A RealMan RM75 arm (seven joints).
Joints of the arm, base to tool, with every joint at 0 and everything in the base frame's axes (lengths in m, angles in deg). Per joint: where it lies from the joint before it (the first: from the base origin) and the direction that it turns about. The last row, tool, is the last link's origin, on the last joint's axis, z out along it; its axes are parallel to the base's.
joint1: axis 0 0 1 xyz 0 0 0.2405
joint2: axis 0 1 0 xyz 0 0 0
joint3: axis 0 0 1 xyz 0 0 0.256
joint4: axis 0 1 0 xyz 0 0 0
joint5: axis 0 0 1 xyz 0 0 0.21
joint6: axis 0 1 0 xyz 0 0 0
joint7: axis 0 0 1 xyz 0 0 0.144
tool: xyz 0 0 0
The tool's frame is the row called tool.
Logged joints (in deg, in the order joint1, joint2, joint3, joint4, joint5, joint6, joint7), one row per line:
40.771, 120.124, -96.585, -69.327, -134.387, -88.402, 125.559
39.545, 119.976, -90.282, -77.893, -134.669, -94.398, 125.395
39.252, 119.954, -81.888, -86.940, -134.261, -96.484, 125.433
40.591, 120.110, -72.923, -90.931, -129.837, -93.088, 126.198
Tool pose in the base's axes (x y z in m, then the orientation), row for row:
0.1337, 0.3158, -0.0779, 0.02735, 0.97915, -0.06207, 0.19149
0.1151, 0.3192, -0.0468, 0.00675, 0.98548, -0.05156, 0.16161
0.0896, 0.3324, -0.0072, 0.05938, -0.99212, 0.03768, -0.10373
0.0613, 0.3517, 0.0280, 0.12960, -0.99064, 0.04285, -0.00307
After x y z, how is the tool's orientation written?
As a quaternion, w x y z.
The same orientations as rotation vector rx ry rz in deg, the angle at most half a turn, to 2 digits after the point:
173.24, -10.98, 33.88
176.63, -9.24, 28.97
-172.13, 6.54, -18.00
-164.95, 7.13, -0.51

